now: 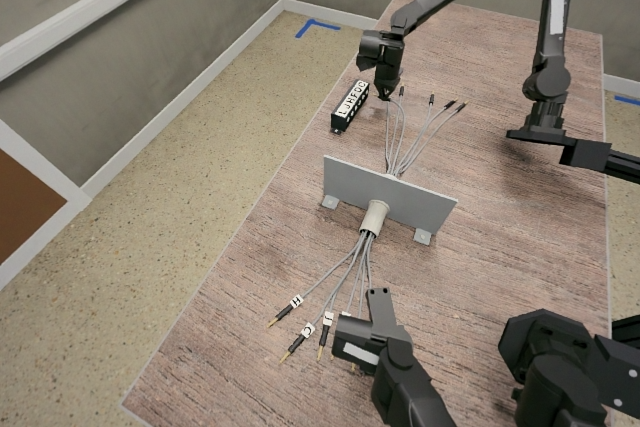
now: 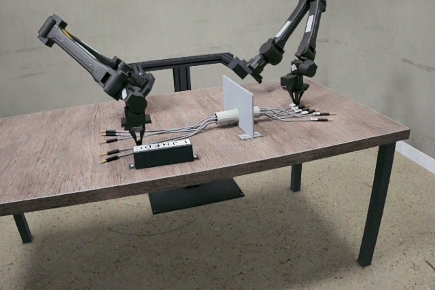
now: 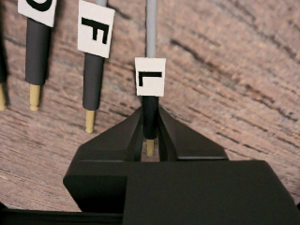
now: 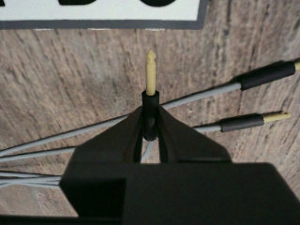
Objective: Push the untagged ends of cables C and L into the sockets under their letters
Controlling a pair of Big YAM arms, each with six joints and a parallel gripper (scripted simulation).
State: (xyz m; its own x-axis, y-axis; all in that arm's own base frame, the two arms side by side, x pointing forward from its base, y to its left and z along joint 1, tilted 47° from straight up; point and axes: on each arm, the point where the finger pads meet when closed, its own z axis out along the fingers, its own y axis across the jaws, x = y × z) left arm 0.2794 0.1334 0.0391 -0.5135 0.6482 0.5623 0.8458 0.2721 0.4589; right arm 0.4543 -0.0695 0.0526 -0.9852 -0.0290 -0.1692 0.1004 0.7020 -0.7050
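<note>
The tagged plug lies 1 cm to the left of my left hand. From my left hand the other things lie so: grey upright panel 34 cm to the right, 10 cm above, 8 cm ahead; then black cable plug 86 cm to the right, 7 cm behind.
</note>
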